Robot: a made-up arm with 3 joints. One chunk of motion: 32 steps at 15 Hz.
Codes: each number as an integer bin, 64 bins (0 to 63) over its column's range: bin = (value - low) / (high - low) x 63, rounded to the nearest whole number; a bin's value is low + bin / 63 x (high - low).
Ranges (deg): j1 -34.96..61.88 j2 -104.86..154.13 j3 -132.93..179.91
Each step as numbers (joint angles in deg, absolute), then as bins.
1 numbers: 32.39 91.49 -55.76
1 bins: 44 48 16
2 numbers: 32.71 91.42 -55.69
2 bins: 44 48 16
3 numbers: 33.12 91.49 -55.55
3 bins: 44 48 16
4 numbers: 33.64 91.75 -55.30
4 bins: 45 48 16
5 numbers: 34.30 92.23 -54.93
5 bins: 45 48 16
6 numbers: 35.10 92.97 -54.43
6 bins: 46 48 16
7 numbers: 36.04 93.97 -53.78
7 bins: 46 48 16
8 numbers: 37.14 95.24 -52.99
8 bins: 47 49 16
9 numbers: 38.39 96.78 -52.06
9 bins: 48 49 16
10 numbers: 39.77 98.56 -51.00
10 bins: 49 49 16
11 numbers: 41.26 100.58 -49.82
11 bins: 50 50 17
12 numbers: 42.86 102.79 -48.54
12 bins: 51 51 17
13 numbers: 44.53 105.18 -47.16
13 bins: 52 51 17
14 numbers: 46.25 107.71 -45.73
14 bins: 53 52 18
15 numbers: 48.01 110.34 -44.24
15 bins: 54 52 18
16 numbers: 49.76 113.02 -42.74
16 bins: 55 53 18
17 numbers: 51.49 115.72 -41.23
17 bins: 56 54 18
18 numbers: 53.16 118.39 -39.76
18 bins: 57 54 19
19 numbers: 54.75 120.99 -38.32
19 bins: 58 55 19
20 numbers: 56.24 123.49 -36.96
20 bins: 59 56 19
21 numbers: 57.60 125.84 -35.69
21 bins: 60 56 20
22 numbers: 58.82 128.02 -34.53
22 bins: 61 57 20
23 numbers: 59.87 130.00 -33.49
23 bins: 62 57 20
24 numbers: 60.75 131.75 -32.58
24 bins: 62 58 20
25 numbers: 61.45 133.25 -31.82
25 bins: 63 58 20
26 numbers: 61.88 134.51 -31.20
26 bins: 63 58 20
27 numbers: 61.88 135.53 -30.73
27 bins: 63 58 21
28 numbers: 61.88 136.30 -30.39
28 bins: 63 59 21
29 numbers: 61.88 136.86 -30.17
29 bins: 63 59 21
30 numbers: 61.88 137.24 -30.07
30 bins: 63 59 21
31 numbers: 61.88 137.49 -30.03
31 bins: 63 59 21
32 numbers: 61.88 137.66 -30.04
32 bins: 63 59 21
